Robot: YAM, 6 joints.
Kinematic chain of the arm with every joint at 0, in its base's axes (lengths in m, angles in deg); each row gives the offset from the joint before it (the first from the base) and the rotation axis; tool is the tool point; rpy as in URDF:
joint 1: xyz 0 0 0.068 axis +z
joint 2: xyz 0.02 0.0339 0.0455 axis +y
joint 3: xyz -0.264 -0.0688 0 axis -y
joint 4: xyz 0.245 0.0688 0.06 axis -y
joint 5: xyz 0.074 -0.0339 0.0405 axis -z
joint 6: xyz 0.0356 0 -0.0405 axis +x
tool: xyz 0 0 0 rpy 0 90 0
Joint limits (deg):
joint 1: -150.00..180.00
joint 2: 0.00..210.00
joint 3: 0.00..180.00
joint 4: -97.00..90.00
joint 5: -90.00..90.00
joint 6: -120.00..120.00
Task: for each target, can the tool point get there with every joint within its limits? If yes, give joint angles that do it. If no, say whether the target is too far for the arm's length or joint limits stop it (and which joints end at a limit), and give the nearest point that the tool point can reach.
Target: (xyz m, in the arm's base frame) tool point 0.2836 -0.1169 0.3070
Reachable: yes | joints -22.42 83.29 40.86 70.97 -0.17 -93.85
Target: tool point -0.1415 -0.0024 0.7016
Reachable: yes | joints -7.06 62.61 145.72 11.60 33.74 -82.27
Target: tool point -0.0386 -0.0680 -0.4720
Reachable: no: joint limits stop it (at a limit: joint 2) | nearest point -0.0599 -0.1055 -0.3572 | short by 0.123 m
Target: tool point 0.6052 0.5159 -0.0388
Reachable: no: too far | nearest point 0.4826 0.4114 -0.0071 | short by 0.164 m
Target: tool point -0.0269 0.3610 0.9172
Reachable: no: too far | nearest point -0.0197 0.2643 0.6894 | short by 0.248 m
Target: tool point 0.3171 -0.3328 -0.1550
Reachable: yes | joints -49.43 185.46 135.88 -56.90 -43.34 -25.91
